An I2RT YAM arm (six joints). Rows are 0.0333 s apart.
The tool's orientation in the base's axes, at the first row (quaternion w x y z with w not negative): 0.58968, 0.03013, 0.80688, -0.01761
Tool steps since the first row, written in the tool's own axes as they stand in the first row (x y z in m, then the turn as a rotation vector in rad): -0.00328, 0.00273, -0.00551, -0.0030, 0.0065, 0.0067; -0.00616, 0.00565, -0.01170, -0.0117, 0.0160, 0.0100; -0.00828, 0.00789, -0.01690, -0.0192, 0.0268, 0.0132; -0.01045, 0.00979, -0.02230, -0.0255, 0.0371, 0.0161; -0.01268, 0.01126, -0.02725, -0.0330, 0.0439, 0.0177
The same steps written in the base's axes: -0.00406, 0.00298, 0.00482, 0.0077, 0.0060, 0.0009; -0.00886, 0.00621, 0.00946, 0.0142, 0.0150, 0.0082; -0.01301, 0.00872, 0.01308, 0.0202, 0.0254, 0.0145; -0.01735, 0.01090, 0.01680, 0.0256, 0.0353, 0.0197; -0.02128, 0.01262, 0.02044, 0.0299, 0.0417, 0.0264
